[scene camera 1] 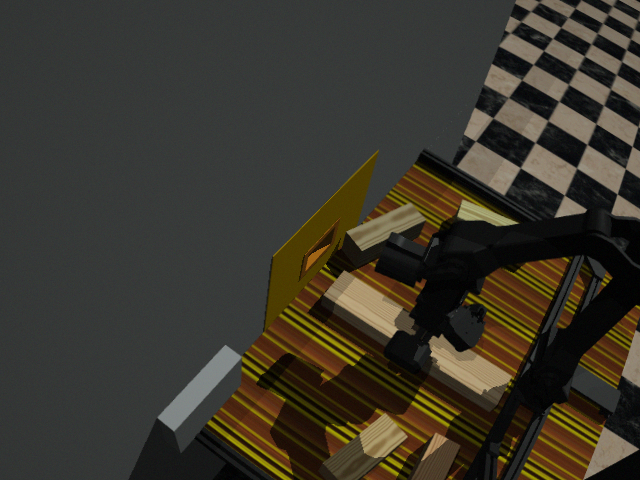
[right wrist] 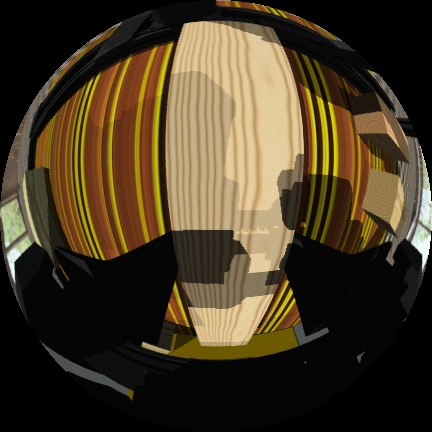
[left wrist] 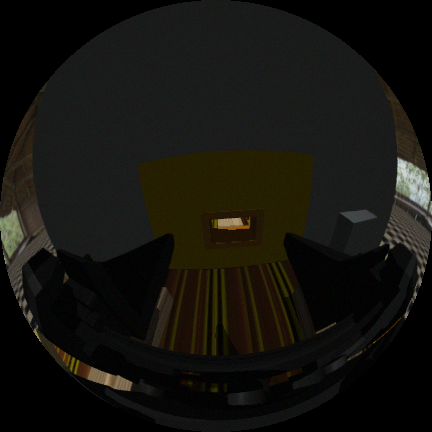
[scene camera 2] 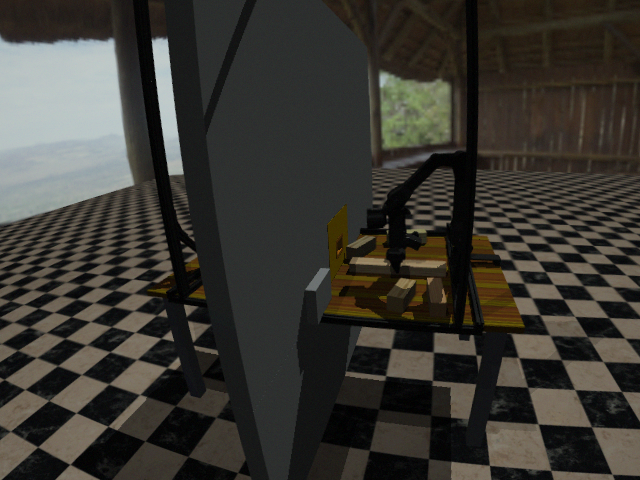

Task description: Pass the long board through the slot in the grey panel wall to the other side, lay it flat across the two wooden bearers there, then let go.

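Places are measured from the left arm's base along level axes (x ahead, y right, z down), in millimetres.
Where they show: left gripper, fingertip midpoint: (left wrist: pixel 230 239); right gripper, fingertip midpoint: (scene camera 1: pixel 416 344) (right wrist: pixel 230 232) (scene camera 2: pixel 398 269); right arm's base, link origin: (scene camera 1: pixel 535 392).
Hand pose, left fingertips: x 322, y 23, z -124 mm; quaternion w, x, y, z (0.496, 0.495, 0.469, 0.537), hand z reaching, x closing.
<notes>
Each offset is from my left fingertips to the top centre of the thing. "pt": to the spot under its first point.
The long pale board @[dy +16, dx +371, dz +111 mm] (scene camera 1: pixel 356 294) (scene camera 2: pixel 372 265) (right wrist: pixel 265 125) lies level, low over the striped table, with its front end apart from the slot. My right gripper (scene camera 1: pixel 436 341) (scene camera 2: pixel 405 253) (right wrist: pixel 230 232) is shut on it from above, around its middle. The grey panel wall (scene camera 1: pixel 155 155) (scene camera 2: pixel 284 155) (left wrist: pixel 215 90) has an orange-framed slot @[pt dy +14, dx +160, dz +80 mm] (scene camera 1: pixel 316 256) (left wrist: pixel 206 230) in a yellow panel. Pale wood shows through the slot in the left wrist view. My left gripper (left wrist: pixel 230 239) is open and empty, facing the wall's other side. The bearers are mostly hidden; slivers of pale wood @[pt dy -96, dx -14, dz +128 mm] (left wrist: pixel 161 320) (left wrist: pixel 110 379) show beside the left fingers.
Wood blocks @[dy -134, dx +214, dz +93 mm] (scene camera 1: pixel 385 227) @[dy -290, dx +382, dz +96 mm] (scene camera 1: pixel 480 211) lie beyond the board, and two more @[dy +235, dx +404, dz +96 mm] (scene camera 1: pixel 364 446) @[pt dy +185, dx +496, dz +99 mm] (scene camera 1: pixel 436 457) lie nearer. A grey block (scene camera 1: pixel 201 390) (scene camera 2: pixel 320 289) (left wrist: pixel 357 216) juts from the wall. A yellow panel (scene camera 1: pixel 284 279) (scene camera 2: pixel 334 227) (left wrist: pixel 225 180) surrounds the slot. Black posts stand by the table.
</notes>
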